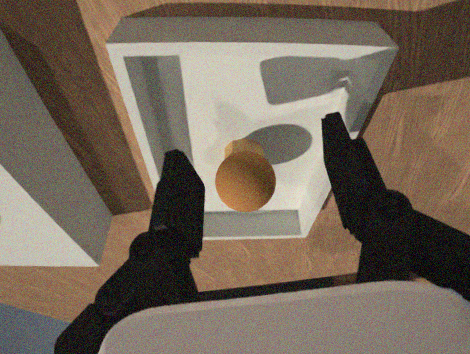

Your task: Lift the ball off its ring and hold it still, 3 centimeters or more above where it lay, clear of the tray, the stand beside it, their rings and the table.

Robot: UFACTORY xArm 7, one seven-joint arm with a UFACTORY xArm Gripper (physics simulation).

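Note:
An orange ball rests on a small tan ring inside the white tray. Most of the ring is hidden behind the ball. My gripper is open, with one black finger to the left of the ball and the other to the right. There is a gap on each side, wider on the right, and neither finger touches the ball. The fingertips show over the tray, and the right one is near its right wall. How high they are relative to the ball is hard to tell.
A white and grey block-like stand is at the left, apart from the tray. The tray's walls surround the ball. The wooden table shows around both. Shadows of the gripper fall on the tray floor and right wall. A blue patch shows at the lower left.

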